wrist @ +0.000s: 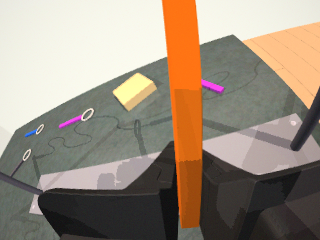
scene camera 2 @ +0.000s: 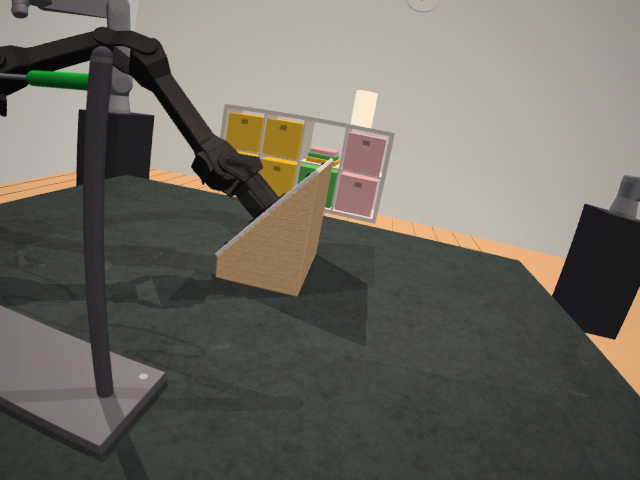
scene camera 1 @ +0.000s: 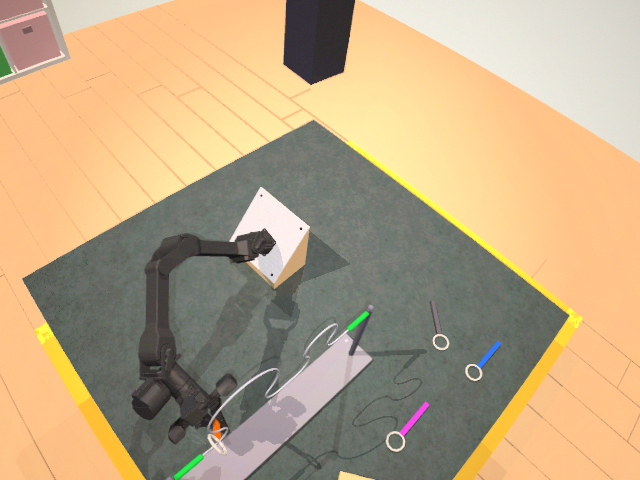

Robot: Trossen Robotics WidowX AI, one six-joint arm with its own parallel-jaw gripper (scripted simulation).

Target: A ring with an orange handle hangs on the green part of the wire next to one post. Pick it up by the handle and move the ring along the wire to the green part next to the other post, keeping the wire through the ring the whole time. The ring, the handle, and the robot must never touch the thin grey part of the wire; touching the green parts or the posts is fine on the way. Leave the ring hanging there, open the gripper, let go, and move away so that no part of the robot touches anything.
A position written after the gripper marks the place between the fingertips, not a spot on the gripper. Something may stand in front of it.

Observation:
In view: the gripper [scene camera 1: 228, 433] and a yellow block [wrist: 133, 91].
The gripper also shows in the wrist view [wrist: 178, 146]. Scene camera 2 misses the yellow block: it is out of frame.

